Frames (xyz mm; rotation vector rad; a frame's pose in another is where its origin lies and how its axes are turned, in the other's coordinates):
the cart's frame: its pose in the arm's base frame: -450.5 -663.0 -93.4 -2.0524 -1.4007 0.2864
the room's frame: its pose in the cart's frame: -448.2 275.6 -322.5 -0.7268 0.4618 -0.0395
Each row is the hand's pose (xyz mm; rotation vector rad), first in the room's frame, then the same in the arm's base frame.
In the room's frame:
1: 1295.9 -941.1 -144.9 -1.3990 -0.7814 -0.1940
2: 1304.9 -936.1 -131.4 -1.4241 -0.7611 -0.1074
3: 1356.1 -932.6 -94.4 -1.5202 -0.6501 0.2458
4: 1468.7 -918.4 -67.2 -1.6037 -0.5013 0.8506
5: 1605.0 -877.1 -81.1 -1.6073 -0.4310 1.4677
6: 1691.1 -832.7 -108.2 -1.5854 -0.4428 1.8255
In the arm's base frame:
1: -560.4 93.2 747.9 1.6411 0.6276 0.4557
2: -548.0 103.2 742.1 1.6812 0.5432 0.4734
3: -511.4 154.9 741.1 1.8160 0.1833 0.5610
4: -443.1 239.4 783.5 1.9593 -0.4517 0.6082
5: -355.1 306.9 874.0 1.9688 -1.1045 0.5011
6: -290.0 331.2 946.7 1.8916 -1.4679 0.3595

